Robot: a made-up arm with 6 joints.
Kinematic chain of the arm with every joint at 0, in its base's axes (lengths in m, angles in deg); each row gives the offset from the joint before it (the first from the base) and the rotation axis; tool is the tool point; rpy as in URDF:
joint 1: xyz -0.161 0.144 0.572 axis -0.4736 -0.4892 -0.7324
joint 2: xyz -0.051 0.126 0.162 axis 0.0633 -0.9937 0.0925
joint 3: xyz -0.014 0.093 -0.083 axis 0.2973 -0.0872 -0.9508
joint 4: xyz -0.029 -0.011 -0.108 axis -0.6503 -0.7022 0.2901
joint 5: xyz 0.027 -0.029 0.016 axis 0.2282 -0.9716 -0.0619
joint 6: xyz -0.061 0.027 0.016 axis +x
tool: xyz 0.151 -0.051 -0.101 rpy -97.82 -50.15 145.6
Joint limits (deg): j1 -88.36..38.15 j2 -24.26..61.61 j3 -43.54..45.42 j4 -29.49..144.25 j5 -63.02..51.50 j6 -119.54..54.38
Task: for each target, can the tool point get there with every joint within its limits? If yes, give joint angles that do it. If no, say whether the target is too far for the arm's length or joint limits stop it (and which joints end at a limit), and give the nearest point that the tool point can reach.
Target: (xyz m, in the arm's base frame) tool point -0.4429 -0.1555 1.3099
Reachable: no: too far | nearest point -0.3667 0.0006 0.9547 | short by 0.395 m
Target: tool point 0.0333 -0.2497 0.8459
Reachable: no: joint limits stop it (at a limit: joint 1, joint 2, joint 3, joint 6) | nearest point -0.1626 -0.0761 0.7883 | short by 0.268 m
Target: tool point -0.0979 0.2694 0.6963
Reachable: yes | joints -41.79 40.66 9.84 25.33 -43.15 -73.68
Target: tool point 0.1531 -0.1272 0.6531
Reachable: no: joint limits stop it (at a limit: joint 1, joint 4, joint 5) | nearest point 0.0454 0.1614 0.6310 | short by 0.309 m
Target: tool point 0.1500 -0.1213 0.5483
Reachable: no: joint limits stop it (at a limit: joint 1, joint 4, joint 5) | nearest point 0.0352 0.1581 0.5795 | short by 0.304 m
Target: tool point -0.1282 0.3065 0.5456
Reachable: yes | joints 16.89 -14.03 19.44 63.19 -5.04 9.81
